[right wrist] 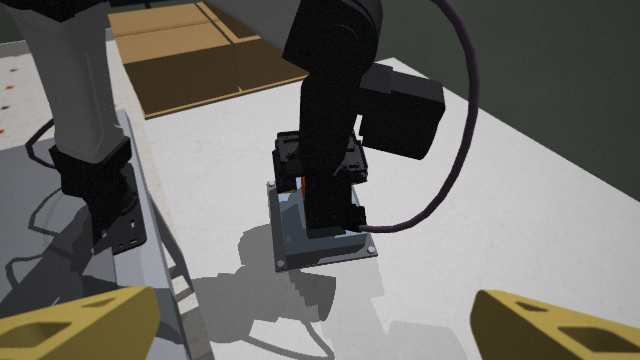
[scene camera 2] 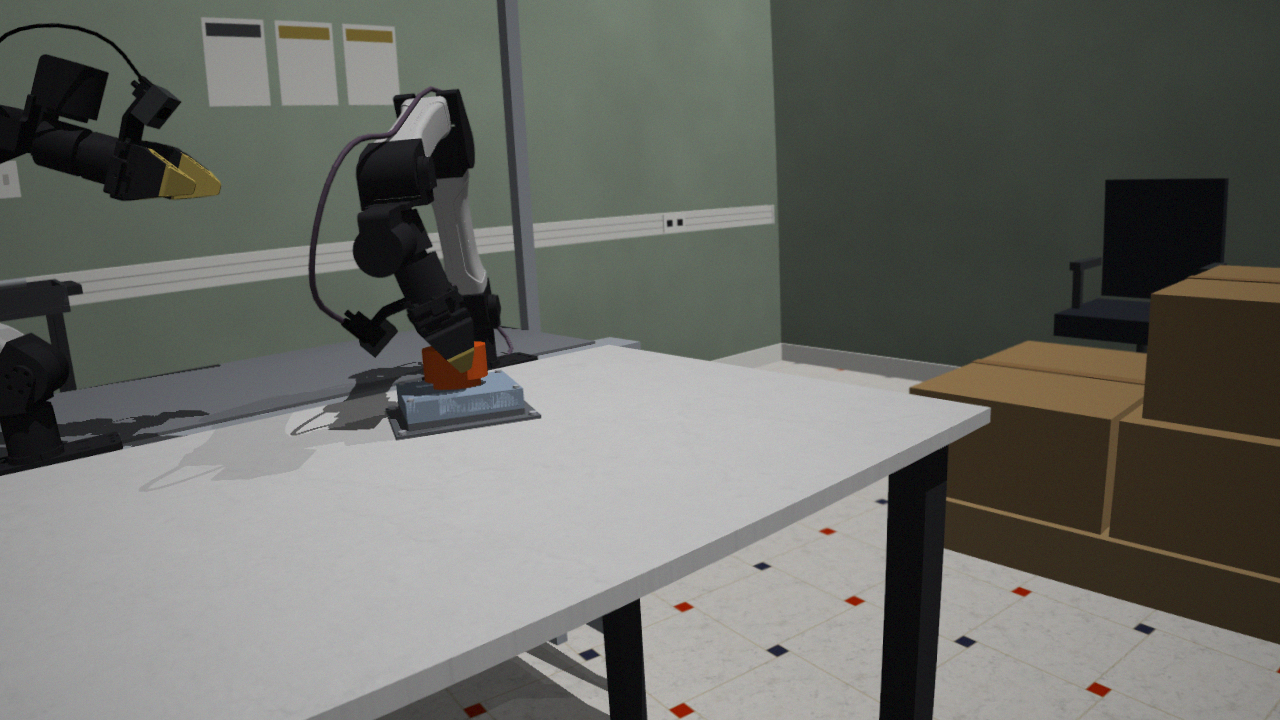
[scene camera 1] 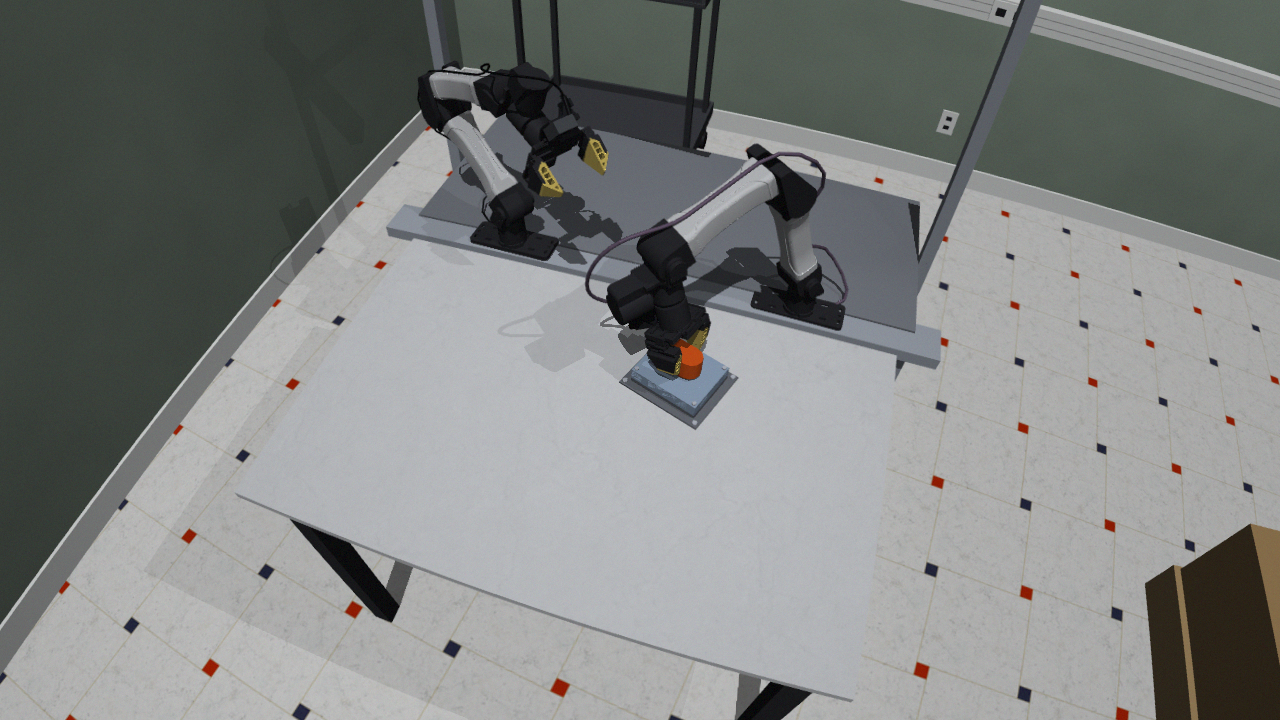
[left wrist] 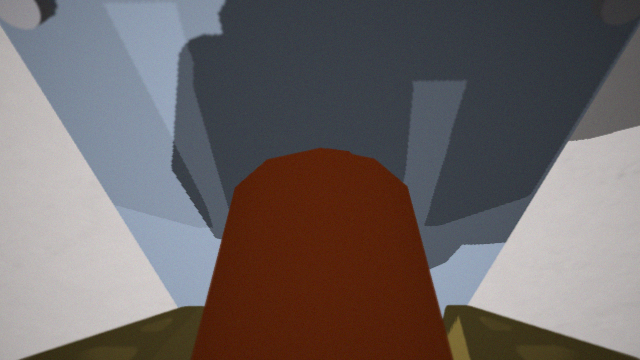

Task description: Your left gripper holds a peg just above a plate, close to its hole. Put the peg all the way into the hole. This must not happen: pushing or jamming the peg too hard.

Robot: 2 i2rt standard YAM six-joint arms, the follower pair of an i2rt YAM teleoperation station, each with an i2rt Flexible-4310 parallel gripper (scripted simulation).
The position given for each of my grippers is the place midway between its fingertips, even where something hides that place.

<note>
I see my left gripper (scene camera 2: 461, 366), my right gripper (scene camera 2: 208, 188), an orange peg (scene camera 2: 437, 369) and a grey beam (scene camera 1: 923, 348).
The orange peg also shows in scene camera 1 (scene camera 1: 692, 358) and in the left wrist view (left wrist: 322, 247). My left gripper is seen too in the right wrist view (right wrist: 316, 185), in scene camera 1 (scene camera 1: 685, 362) and in the left wrist view (left wrist: 325, 321). My right gripper is seen too in the right wrist view (right wrist: 316, 302) and in scene camera 1 (scene camera 1: 583, 183).
</note>
